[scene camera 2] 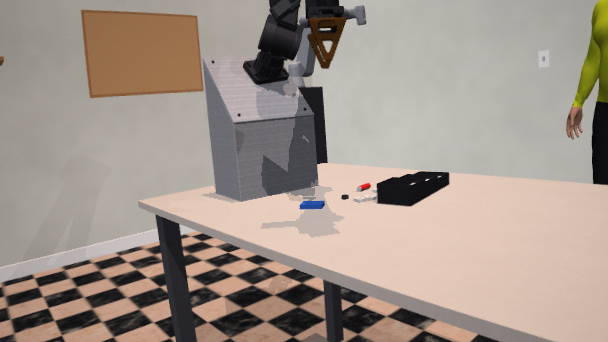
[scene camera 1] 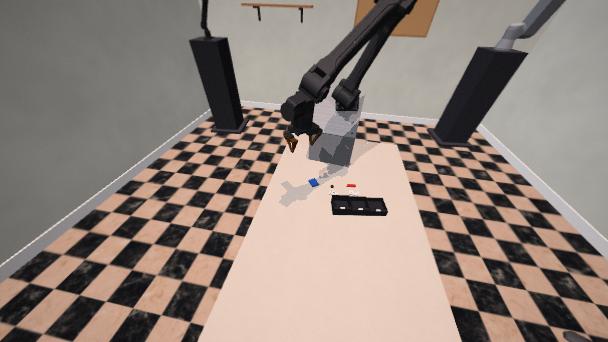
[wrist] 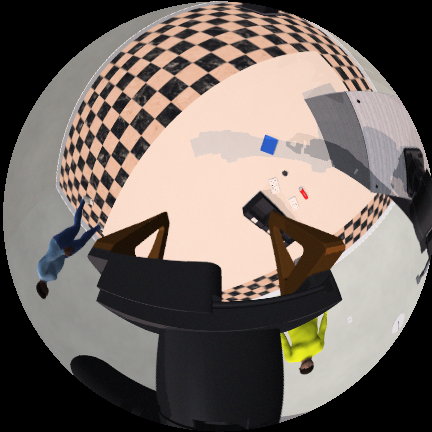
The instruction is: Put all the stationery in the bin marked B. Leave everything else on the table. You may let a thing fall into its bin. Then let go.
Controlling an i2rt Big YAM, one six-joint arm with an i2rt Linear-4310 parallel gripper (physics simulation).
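My gripper is open and empty, high above the table. A flat blue block lies on the table. A small red cylinder with a pale end lies near the bin unit. A tiny black object lies between the blue block and the red cylinder. A black bin unit has three compartments with white labels, too small to read. One finger partly hides it in the wrist view.
Two white patterned pieces lie beside the bin unit, one nearer the black object, the other nearer the red cylinder. The grey metal arm pedestal stands at the table's end.
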